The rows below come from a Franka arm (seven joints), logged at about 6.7 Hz.
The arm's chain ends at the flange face. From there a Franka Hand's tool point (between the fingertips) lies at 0.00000 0.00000 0.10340 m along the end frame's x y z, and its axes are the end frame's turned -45 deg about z.
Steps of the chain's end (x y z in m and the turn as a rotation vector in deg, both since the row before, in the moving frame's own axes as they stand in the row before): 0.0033 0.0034 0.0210 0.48 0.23 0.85; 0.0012 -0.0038 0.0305 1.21 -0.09 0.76; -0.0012 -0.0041 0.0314 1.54 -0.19 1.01; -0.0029 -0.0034 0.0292 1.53 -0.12 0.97; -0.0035 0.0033 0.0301 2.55 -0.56 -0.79; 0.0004 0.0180 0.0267 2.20 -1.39 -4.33
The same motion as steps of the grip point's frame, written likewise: 0.0008 0.0044 0.0210 0.18 0.50 0.85; 0.0050 -0.0035 0.0305 0.92 0.79 0.76; 0.0038 -0.0059 0.0314 1.22 0.95 1.01; 0.0022 -0.0065 0.0292 1.17 1.00 0.97; -0.0023 -0.0041 0.0300 2.20 1.41 -0.79; -0.0116 0.0084 0.0266 2.54 0.57 -4.33
